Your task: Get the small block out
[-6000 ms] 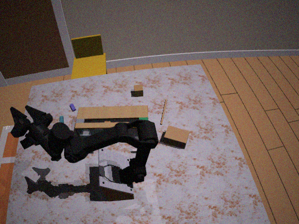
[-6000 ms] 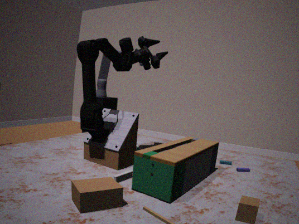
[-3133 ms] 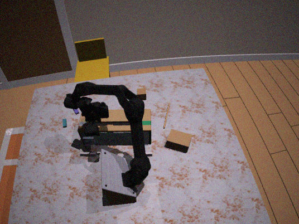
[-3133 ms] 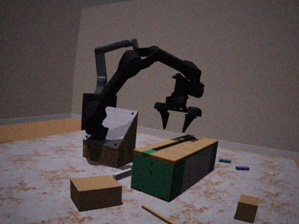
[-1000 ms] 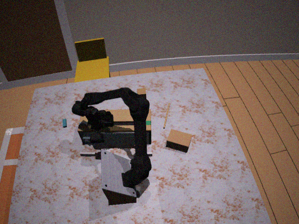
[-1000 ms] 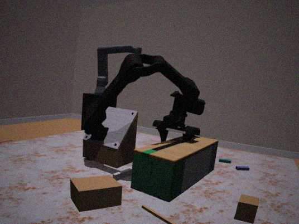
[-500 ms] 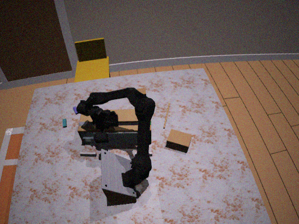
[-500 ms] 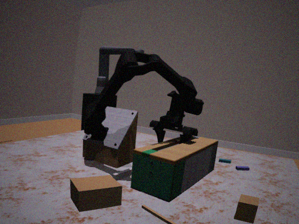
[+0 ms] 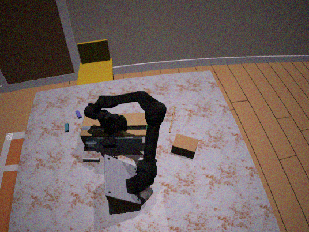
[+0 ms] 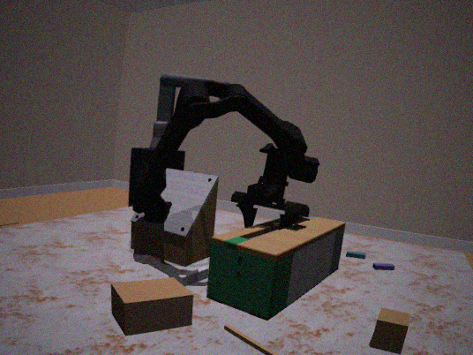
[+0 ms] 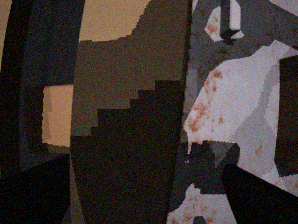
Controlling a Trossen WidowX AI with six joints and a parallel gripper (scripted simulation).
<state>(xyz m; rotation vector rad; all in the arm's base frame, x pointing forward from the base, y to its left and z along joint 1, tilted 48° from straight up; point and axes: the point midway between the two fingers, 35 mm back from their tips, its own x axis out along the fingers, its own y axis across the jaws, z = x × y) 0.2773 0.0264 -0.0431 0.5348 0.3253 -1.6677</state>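
Now: the box 30 mm below my gripper tip, 30 mm ahead of it and 10 mm to the right of it. The rest, counted from my gripper tip: teal piece (300 mm to the left, 200 mm ahead, 80 mm below); then thin stick (330 mm to the right, 150 mm ahead, 80 mm below); then purple piece (290 mm ahead, 230 mm to the left, 80 mm below).
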